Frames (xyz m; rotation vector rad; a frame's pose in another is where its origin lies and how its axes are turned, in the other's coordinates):
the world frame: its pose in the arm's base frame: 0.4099 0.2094 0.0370 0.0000 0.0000 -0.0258
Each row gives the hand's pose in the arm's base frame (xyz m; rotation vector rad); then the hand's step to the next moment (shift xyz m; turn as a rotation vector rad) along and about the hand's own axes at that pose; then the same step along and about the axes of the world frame.
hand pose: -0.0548 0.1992 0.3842 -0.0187 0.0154 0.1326
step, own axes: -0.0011 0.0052 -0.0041 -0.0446 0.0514 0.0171
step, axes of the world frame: -0.0020 0.0049 -0.0042 -0.0519 0.0441 0.0169
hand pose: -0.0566 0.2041 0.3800 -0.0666 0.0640 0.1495
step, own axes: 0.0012 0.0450 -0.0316 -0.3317 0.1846 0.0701
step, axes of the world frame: -0.0085 0.0421 -0.0343 -0.3545 0.1294 0.0812
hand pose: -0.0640 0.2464 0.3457 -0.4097 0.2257 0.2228
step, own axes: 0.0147 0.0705 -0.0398 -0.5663 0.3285 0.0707
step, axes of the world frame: -0.0123 0.0486 -0.0652 -0.6168 0.2122 0.0900
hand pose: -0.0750 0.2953 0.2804 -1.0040 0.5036 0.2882
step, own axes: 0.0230 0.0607 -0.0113 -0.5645 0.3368 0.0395
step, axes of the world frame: -0.0116 0.0212 -0.0613 -0.6269 0.1894 0.0694
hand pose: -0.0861 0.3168 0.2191 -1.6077 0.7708 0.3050
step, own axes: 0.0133 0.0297 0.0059 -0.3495 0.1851 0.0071
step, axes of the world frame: -0.0076 0.0010 -0.0322 -0.3769 0.1013 0.0646
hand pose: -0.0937 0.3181 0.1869 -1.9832 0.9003 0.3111
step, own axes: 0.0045 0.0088 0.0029 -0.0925 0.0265 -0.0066
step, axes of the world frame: -0.0026 -0.0026 -0.0096 -0.0851 0.0275 0.0361
